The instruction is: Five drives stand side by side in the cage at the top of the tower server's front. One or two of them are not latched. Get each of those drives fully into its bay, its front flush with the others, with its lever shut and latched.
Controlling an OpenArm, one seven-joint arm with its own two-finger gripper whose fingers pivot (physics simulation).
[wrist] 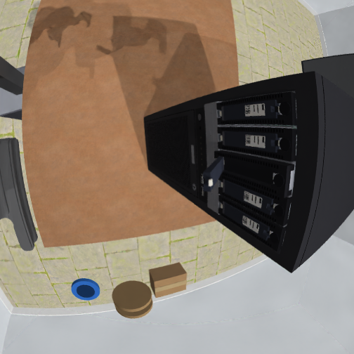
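The black tower server [307, 165] lies sideways in the wrist view, its drive cage at the right. The middle drive [250, 171] stands forward of its neighbours. Its lever [214, 174] is swung wide open, hinged at the cage's left side, with its pale tip pointing out from the front. The two drives above [255, 110] [255, 140] and the two below [253, 199] [251, 224] have their labelled levers lying shut along their fronts. My gripper [17, 197] is open, away from the server at the left edge; one finger shows clearly and touches no drive or lever.
A brown mat [85, 150] lies on the stone-patterned floor beyond the server's front panel. A blue round dish [85, 289], a brown round object [132, 298] and a brown box [168, 280] stand at the bottom. A dark structure [10, 82] shows at the upper left edge.
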